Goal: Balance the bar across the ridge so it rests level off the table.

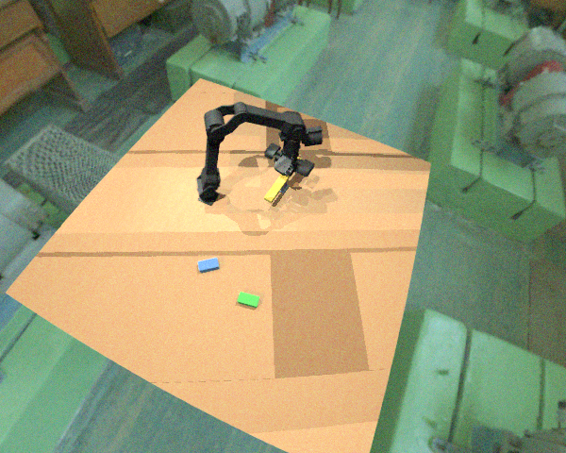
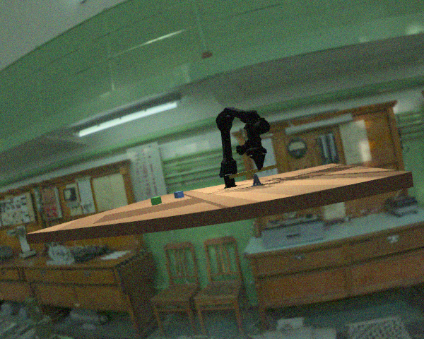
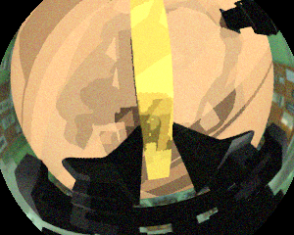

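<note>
The yellow bar lies 3 cm to the right of my gripper tip. From my gripper tip the other things lie so: blue block 10 cm behind, 45 cm to the right, 5 cm below; then green block 8 cm ahead, 50 cm to the right, 5 cm below.
</note>
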